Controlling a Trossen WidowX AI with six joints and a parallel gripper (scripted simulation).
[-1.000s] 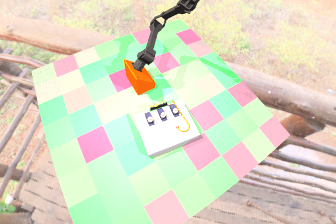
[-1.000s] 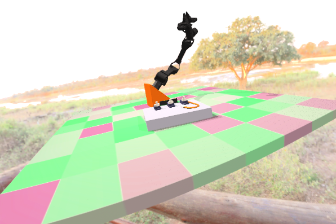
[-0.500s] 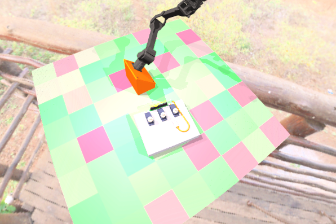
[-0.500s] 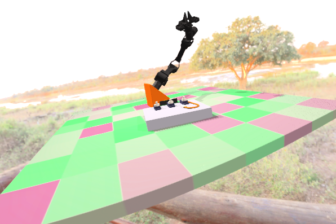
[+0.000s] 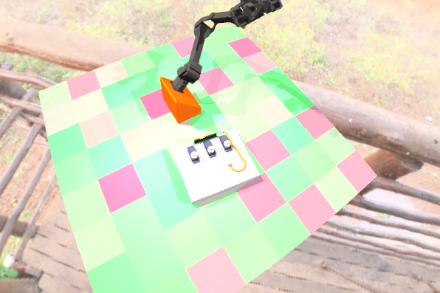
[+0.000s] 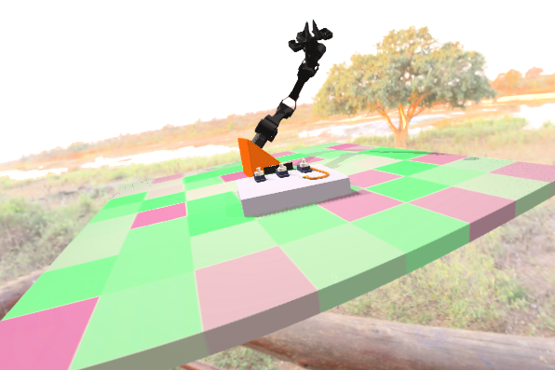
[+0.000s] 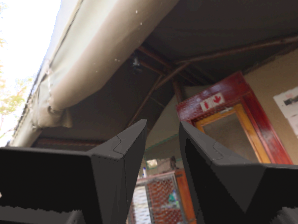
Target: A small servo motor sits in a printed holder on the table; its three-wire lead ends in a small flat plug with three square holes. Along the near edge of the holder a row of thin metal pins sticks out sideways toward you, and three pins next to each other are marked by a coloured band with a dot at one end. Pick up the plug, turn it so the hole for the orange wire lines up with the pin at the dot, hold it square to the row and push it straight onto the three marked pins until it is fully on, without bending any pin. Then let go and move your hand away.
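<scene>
The white printed holder lies 280 mm ahead of my gripper tip, 230 mm to the right of it and 560 mm below it. Also, from my gripper tip: yellow band 120 mm ahead, 250 mm to the right, 510 mm below; then black pin strip 130 mm ahead, 230 mm to the right, 520 mm below.
</scene>
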